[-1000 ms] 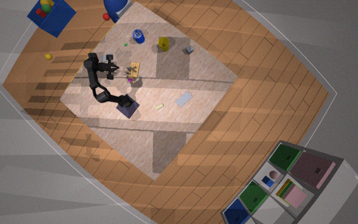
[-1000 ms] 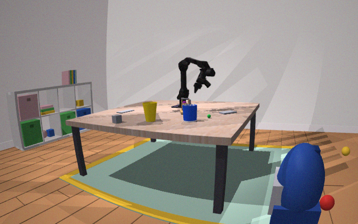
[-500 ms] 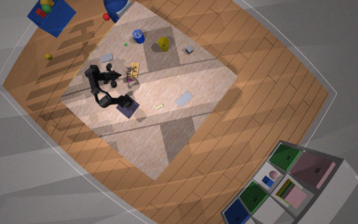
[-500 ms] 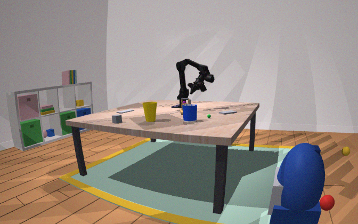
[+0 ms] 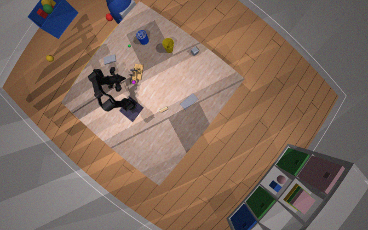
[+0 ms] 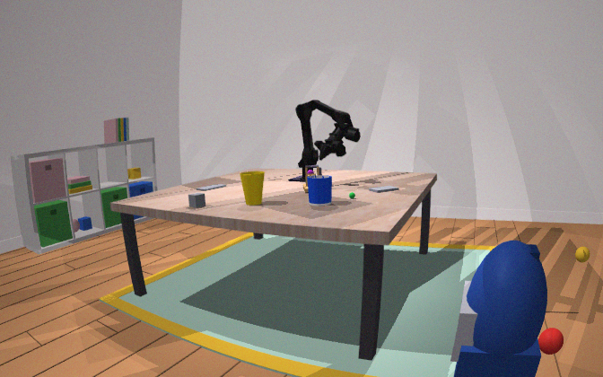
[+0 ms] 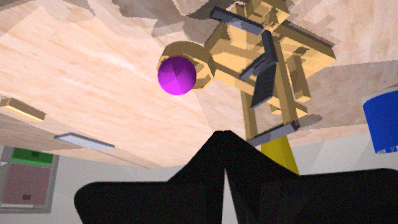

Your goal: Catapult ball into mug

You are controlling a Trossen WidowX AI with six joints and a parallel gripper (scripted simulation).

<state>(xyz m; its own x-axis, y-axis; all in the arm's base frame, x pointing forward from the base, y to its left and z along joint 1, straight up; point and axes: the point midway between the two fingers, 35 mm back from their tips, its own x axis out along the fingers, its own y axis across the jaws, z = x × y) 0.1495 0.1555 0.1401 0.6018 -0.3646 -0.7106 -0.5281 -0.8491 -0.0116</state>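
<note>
My gripper tip is now 6 cm above the purple ball, 4 cm to the left of it and 1 cm short of it. Also, from my gripper tip: small wooden block (39 cm to the right, 12 cm below, 2 cm behind); wooden catapult (7 cm below, 7 cm ahead); small green ball (26 cm ahead, 24 cm to the left, 11 cm below).
</note>
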